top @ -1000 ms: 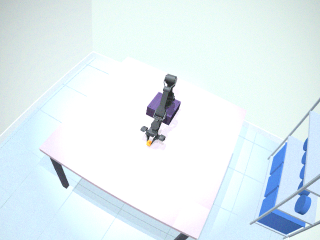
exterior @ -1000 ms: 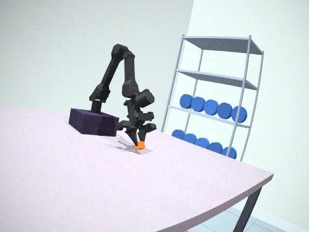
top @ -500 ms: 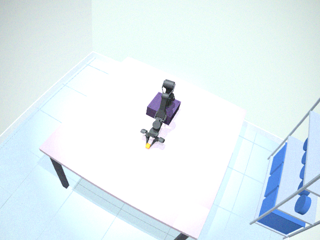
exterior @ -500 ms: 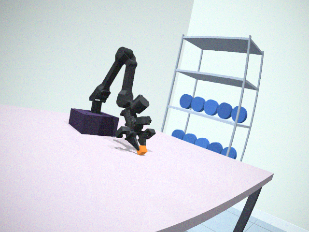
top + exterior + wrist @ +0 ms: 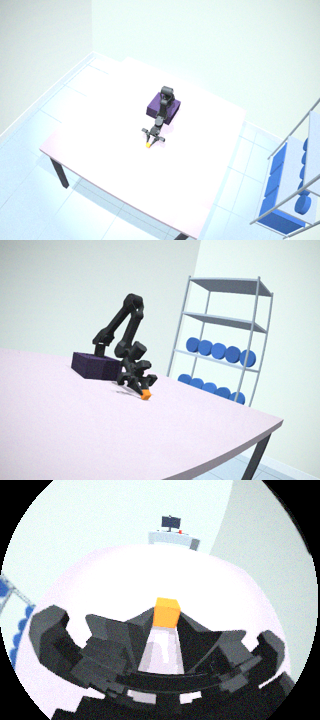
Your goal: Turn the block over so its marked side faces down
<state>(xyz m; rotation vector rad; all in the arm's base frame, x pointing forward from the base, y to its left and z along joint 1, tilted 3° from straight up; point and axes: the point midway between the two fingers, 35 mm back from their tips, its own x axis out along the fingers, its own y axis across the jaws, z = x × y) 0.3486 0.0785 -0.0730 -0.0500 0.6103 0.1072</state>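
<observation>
The block is 1 cm behind my gripper tip and 1 cm below it.
</observation>
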